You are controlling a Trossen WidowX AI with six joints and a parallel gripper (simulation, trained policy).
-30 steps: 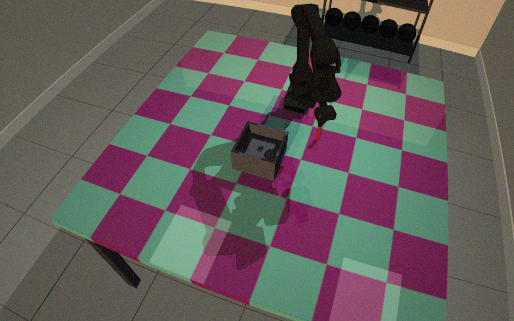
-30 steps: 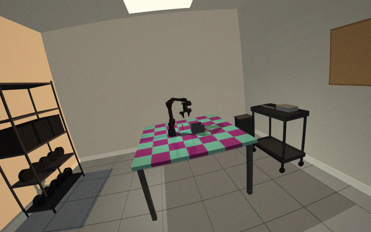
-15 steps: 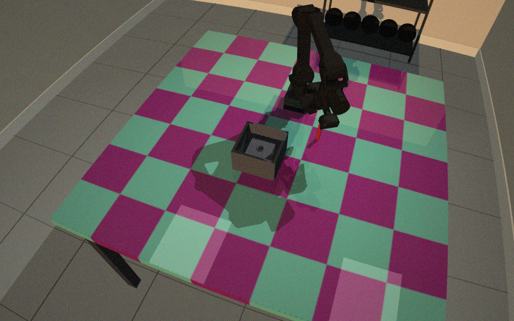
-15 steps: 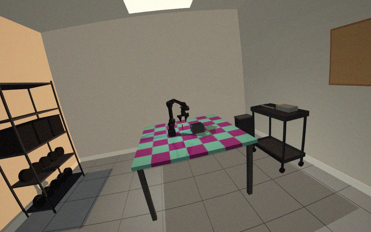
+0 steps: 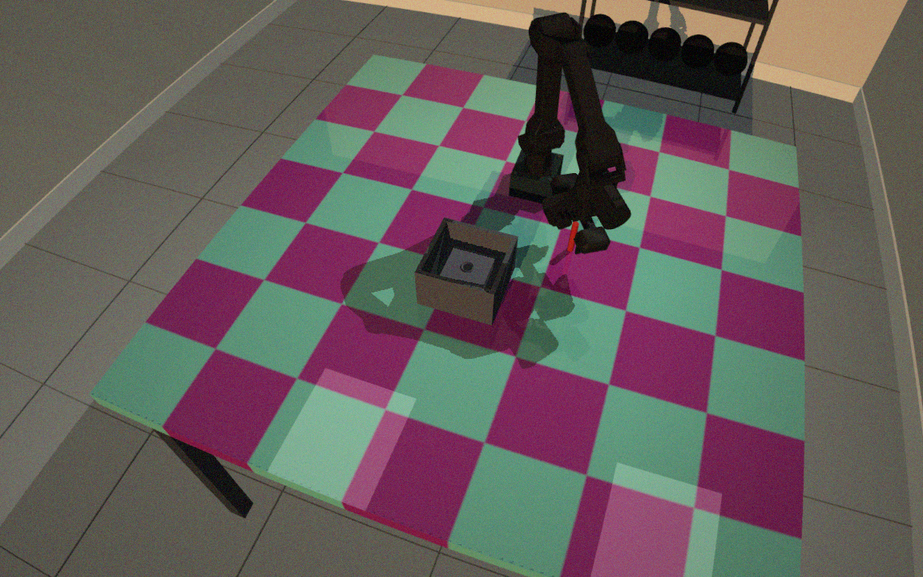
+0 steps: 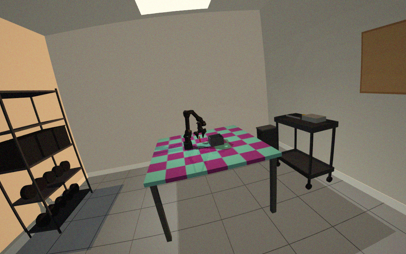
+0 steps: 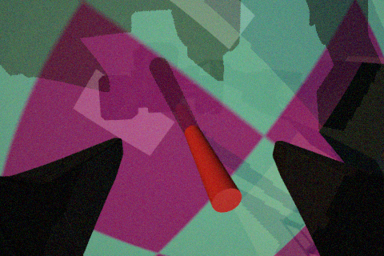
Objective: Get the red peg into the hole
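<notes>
Right now the red peg is 1 cm behind my gripper tip, 1 cm to the left of it and 1 cm below it. Also, from my gripper tip: grey plate: 13 cm ahead, 20 cm to the right; brown box: 13 cm ahead, 20 cm to the right, 2 cm below.
</notes>
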